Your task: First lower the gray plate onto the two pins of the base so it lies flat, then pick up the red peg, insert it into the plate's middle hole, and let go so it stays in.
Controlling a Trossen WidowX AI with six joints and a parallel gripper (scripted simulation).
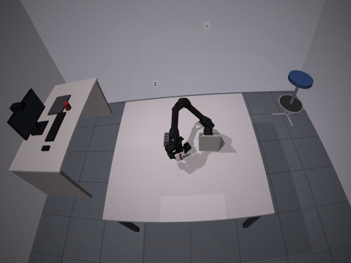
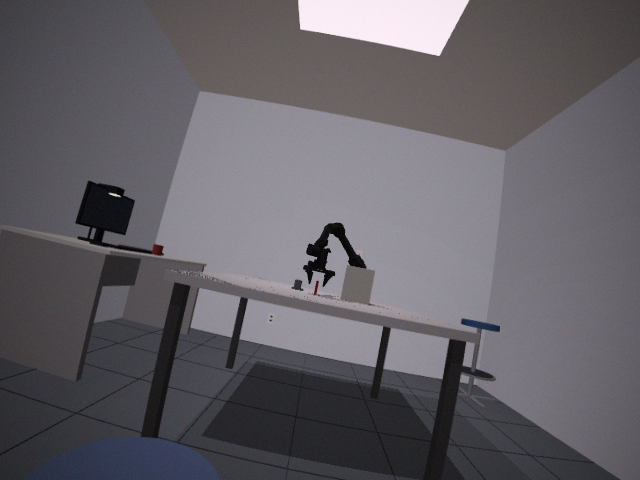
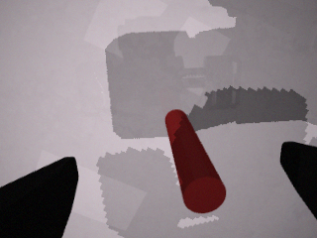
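My gripper tip is now 1 cm above the red peg. The rest, counted from my gripper tip: gray plate 20 cm to the right, 11 cm ahead, 1 cm below.
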